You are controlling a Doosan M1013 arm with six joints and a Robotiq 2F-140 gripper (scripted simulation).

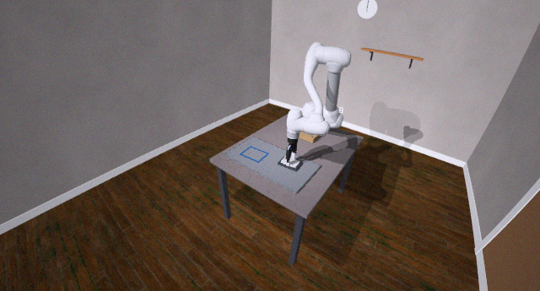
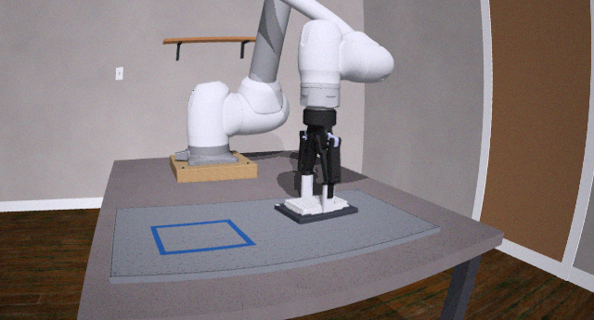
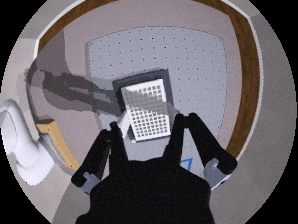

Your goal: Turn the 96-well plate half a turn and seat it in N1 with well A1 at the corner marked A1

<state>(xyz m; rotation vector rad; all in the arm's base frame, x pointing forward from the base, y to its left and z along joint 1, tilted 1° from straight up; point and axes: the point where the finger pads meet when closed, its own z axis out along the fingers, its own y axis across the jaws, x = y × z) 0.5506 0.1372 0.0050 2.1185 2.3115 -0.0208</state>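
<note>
Now: the dark plate nest N1 30 mm below my hand. Also, from my hand: white 96-well plate: 20 mm below.
</note>
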